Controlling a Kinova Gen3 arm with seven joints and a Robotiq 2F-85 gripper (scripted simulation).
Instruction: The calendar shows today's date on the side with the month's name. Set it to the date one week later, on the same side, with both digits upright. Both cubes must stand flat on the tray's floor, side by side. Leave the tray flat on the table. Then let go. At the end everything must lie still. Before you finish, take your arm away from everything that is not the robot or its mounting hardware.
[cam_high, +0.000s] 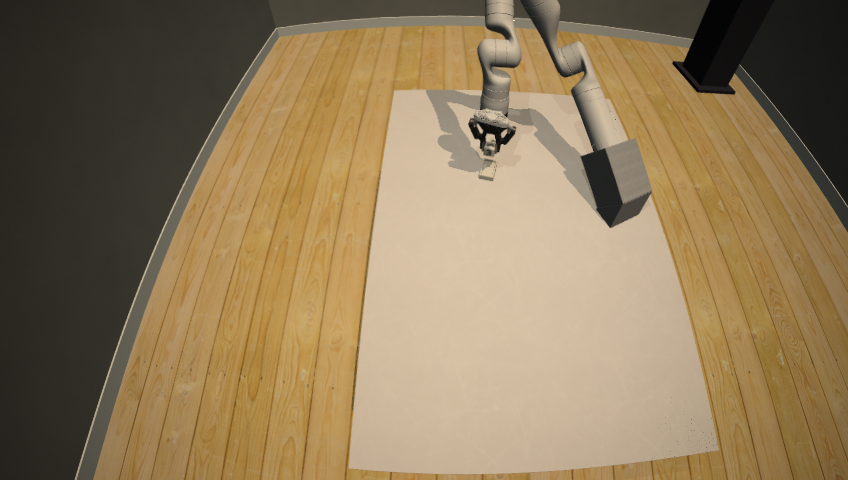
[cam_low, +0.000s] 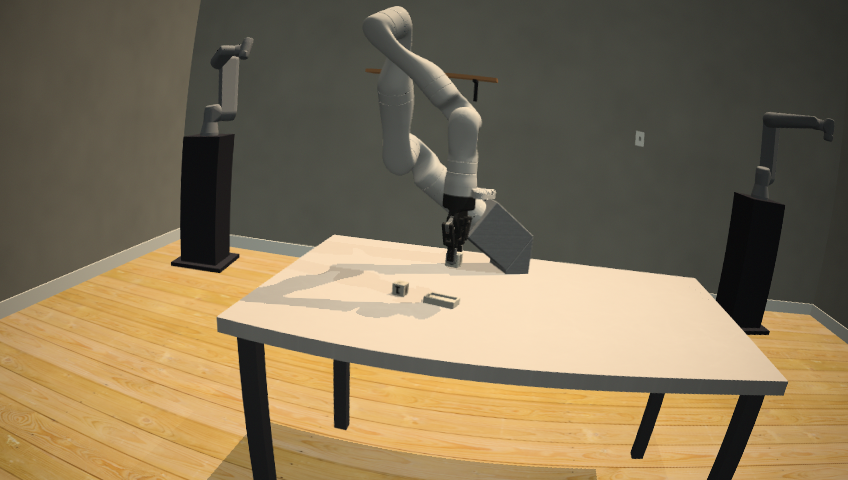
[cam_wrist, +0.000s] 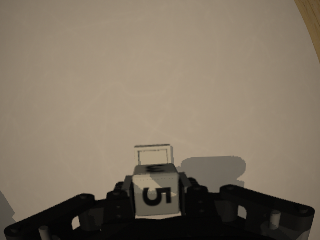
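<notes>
Now: the white calendar tray 120 mm below my hand, 20 mm to the right of it and 10 mm behind it. Also, from my hand: white digit cube (120 mm to the right, 110 mm below, 50 mm behind).
</notes>
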